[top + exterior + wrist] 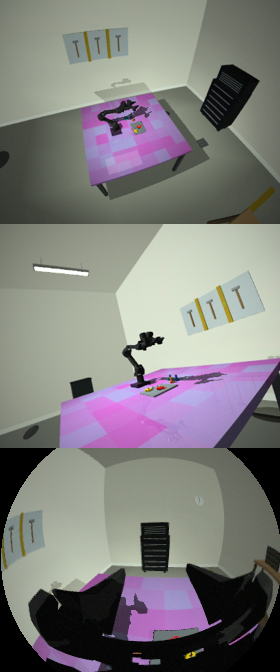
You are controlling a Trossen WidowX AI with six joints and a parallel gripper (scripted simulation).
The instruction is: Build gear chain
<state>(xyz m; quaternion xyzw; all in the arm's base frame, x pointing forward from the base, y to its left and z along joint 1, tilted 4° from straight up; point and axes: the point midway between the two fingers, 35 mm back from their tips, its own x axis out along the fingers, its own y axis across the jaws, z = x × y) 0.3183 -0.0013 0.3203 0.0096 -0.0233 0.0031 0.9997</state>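
The blue gear is 34 cm below my gripper tip, 11 cm to the left of it and 5 cm behind it. The rest, counted from my gripper tip: orange gear: 34 cm below, 5 cm to the left, 4 cm behind; then red gear: 34 cm below, 11 cm to the right, 3 cm behind; then red arrow: 34 cm below, 10 cm to the right, 1 cm ahead.
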